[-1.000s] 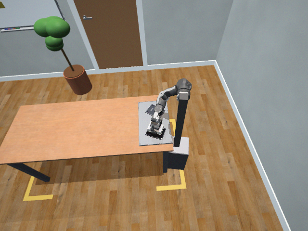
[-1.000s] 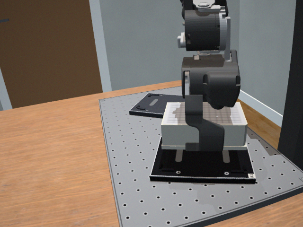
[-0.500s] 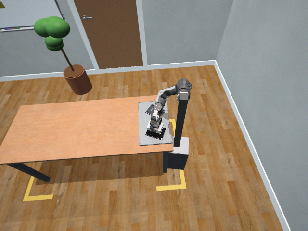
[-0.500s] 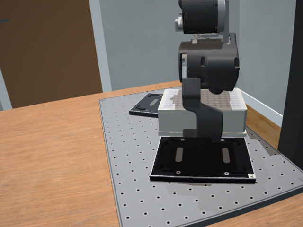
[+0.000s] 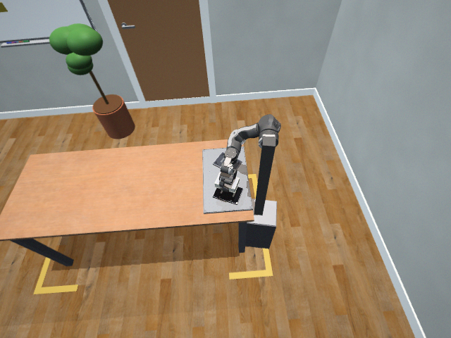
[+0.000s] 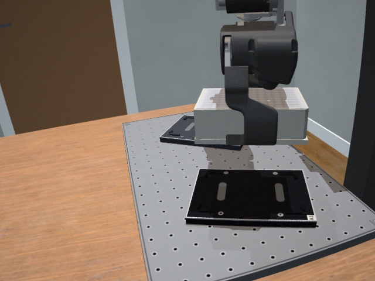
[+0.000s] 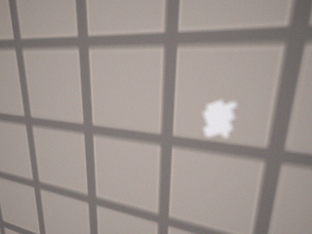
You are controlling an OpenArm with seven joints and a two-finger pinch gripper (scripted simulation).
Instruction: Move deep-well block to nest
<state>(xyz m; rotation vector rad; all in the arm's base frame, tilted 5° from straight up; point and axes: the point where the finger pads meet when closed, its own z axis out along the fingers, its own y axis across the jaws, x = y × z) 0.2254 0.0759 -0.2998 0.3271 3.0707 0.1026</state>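
Right now my hand is 23 cm to the left of the black nest N2, 11 cm above it and 4 cm short of it. Round my hand: black nest N1 (11 cm below); A1 label (10 cm below, 7 cm to the left, 6 cm behind); white 96-well deep-well block (2 cm above).
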